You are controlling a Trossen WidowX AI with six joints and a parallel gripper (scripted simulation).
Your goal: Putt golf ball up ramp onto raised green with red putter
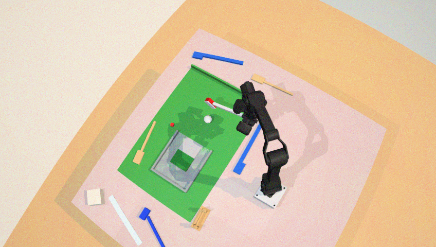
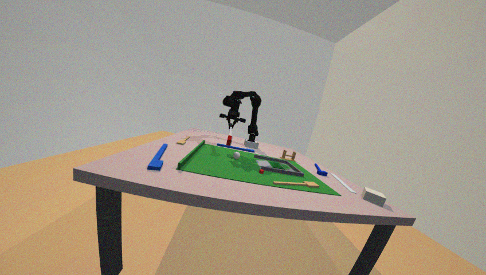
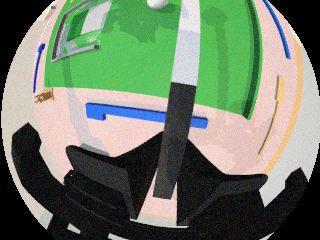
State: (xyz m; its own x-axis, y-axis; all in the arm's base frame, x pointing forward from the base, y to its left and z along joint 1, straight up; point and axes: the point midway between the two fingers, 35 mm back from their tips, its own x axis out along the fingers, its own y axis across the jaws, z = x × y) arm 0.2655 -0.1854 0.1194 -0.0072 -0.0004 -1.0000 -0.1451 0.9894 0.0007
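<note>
The red putter is 12 cm ahead of my gripper tip and 2 cm to the left of it. From my gripper tip the other things lie so: low green wall (26 cm ahead, 13 cm to the right, 13 cm below); green mat (22 cm to the left, 21 cm ahead, 14 cm below); white golf ball (20 cm ahead, 12 cm below, 9 cm to the left).
</note>
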